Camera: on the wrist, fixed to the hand. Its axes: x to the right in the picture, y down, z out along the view.
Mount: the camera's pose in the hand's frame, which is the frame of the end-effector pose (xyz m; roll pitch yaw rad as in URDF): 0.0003 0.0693 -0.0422 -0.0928 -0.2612 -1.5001
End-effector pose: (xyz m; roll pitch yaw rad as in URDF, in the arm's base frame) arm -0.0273 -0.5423 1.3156 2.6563 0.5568 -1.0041
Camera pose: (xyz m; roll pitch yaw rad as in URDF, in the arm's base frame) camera -0.0425 -0.5959 1.3746 -2.5516 0.6581 0.9561
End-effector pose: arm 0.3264 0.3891 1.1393 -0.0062 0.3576 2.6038
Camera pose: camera 0.3036 0.3223 1.0993 -0.4596 -0.2255 1.1942
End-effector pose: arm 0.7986 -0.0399 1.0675 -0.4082 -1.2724 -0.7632
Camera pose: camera 0.8768 -0.0499 1.0483 1.2562 -0.2500 -2.9656
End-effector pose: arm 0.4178 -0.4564 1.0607 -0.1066 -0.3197 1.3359
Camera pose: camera 0.3588 -0.4261 1.0140 0.2422 -0.3710 -0.2866
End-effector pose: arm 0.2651 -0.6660 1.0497 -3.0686 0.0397 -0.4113
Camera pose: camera 0.2379 -0.7329 1.0867 3.0944 0.1910 1.0976
